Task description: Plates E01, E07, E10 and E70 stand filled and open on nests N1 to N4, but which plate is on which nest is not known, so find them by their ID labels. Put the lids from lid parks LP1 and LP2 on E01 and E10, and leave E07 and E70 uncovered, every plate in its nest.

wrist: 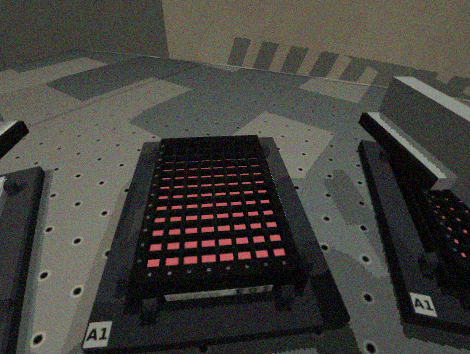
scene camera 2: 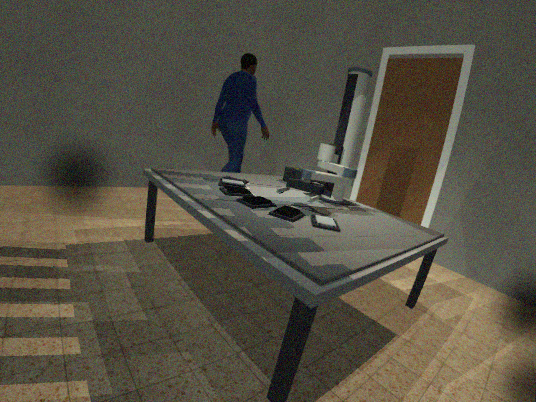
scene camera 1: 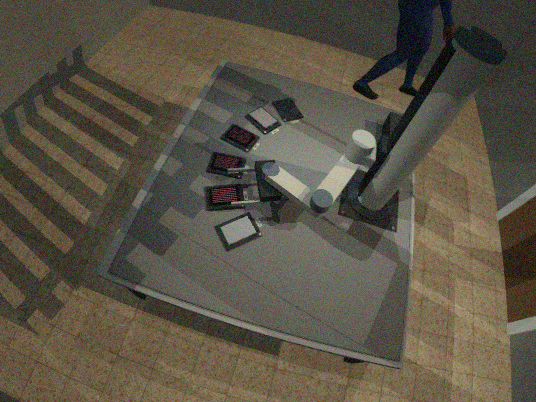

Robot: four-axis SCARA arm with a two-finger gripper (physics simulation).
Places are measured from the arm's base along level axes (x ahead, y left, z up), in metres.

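Pixels of known places: gripper, fingertip midpoint: [wrist: 199, 101] [scene camera 2: 293, 195] [scene camera 1: 229, 186]; arm's base, link origin: [scene camera 2: 331, 201] [scene camera 1: 369, 199].
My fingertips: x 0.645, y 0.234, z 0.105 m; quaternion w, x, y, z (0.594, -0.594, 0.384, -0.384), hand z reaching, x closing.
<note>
Ahead of a thing's pixels: the offset from my fingertips to its top centre. "pt": to the spot under its first point. Level surfaces: height alone.
My gripper [scene camera 1: 234, 186] [wrist: 199, 101] is open and empty above an uncovered plate with red wells @(0.020 m ahead, 0.005 m left, 0.066 m down) [scene camera 1: 224, 195] [wrist: 210, 220], which sits in its nest @(pt 0.051 m back, 0.023 m right, 0.080 m down) [wrist: 210, 327]. The plate's ID strip @(pt 0.038 m back, 0.021 m right, 0.075 m down) [wrist: 217, 292] shows at its near edge, too dark to read. A second uncovered plate @(0.072 m ahead, 0.165 m right, 0.066 m down) [scene camera 1: 227, 162] [wrist: 452, 225] sits in the nest to the right in the wrist view, and a third @(0.067 m ahead, 0.353 m right, 0.066 m down) [scene camera 1: 240, 136] stands beyond it. The plate after that @(0.009 m back, 0.516 m right, 0.066 m down) [scene camera 1: 263, 119] has a pale cover. A pale lid @(0.090 m back, 0.142 m left, 0.074 m down) [scene camera 1: 238, 230] [scene camera 2: 325, 222] lies on the end park. The park at the other end @(pt 0.114 m back, 0.649 m right, 0.082 m down) [scene camera 1: 287, 109] looks dark, without a lid.
The fixtures stand in an arc on the grey table @(0.092 m down) [scene camera 1: 300, 280] [scene camera 2: 360, 245] around the arm's column [scene camera 1: 425, 120] [scene camera 2: 353, 120]. Part of the lid's park @(pt 0.040 m back, 0.113 m left, 0.082 m down) [wrist: 20, 225] shows at the left of the wrist view. A person in blue [scene camera 1: 415, 40] [scene camera 2: 236, 110] is behind the table.
</note>
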